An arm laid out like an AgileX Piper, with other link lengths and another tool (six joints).
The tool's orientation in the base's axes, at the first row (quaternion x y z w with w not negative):
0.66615, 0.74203, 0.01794, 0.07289
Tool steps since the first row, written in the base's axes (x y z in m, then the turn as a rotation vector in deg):
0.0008, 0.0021, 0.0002, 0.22, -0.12, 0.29
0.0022, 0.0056, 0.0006, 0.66, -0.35, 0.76
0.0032, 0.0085, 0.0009, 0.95, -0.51, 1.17
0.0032, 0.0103, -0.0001, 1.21, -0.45, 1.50
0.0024, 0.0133, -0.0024, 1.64, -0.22, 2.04
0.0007, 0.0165, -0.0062, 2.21, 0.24, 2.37
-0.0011, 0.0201, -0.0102, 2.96, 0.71, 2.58
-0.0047, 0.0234, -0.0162, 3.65, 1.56, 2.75
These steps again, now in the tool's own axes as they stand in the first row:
0.0020, 0.0010, -0.0002, -0.17, 0.24, -0.25
0.0053, 0.0029, -0.0007, -0.48, 0.71, -0.64
0.0080, 0.0042, -0.0011, -0.70, 1.02, -1.00
0.0099, 0.0043, -0.0002, -0.70, 1.33, -1.29
0.0131, 0.0036, 0.0018, -0.56, 1.84, -1.78
0.0168, 0.0018, 0.0051, -0.19, 2.50, -2.07
0.0209, -0.0001, 0.0085, 0.18, 3.32, -2.21
0.0250, -0.0040, 0.0137, 0.94, 4.11, -2.35

